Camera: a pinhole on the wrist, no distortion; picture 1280 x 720 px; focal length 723.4 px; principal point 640.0 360.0 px. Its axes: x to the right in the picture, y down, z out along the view. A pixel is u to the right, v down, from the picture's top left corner.
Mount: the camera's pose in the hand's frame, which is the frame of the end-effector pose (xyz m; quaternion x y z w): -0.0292 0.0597 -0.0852 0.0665 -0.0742 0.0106 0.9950
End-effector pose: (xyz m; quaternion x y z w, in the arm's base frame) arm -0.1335 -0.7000 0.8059 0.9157 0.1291 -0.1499 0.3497
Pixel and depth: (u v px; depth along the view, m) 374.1 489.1 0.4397
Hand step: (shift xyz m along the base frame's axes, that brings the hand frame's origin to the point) -0.2707 -0.3145 -0.0963
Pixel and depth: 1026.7 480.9 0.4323
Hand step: 0.0788 -0.2970 -0.2748
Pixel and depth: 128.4 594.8 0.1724
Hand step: -0.1453 -0.1383 0.0672
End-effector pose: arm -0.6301 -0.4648 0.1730 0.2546 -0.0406 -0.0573 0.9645
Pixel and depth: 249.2 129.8 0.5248
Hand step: -0.4327 -0.2824 0.2090
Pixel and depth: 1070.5 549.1 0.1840
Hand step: 0.0451 0.0086 0.1462
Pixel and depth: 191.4 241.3 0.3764
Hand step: -0.3408 -0.1232 0.1664
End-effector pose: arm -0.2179 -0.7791 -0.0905 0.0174 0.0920 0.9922 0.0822
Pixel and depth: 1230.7 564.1 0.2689
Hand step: -0.1494 -0.0342 0.2388
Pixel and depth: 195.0 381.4 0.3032
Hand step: 0.2597 -0.0347 0.1819
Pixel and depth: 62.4 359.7 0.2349
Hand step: 0.2471 -0.0456 0.1150
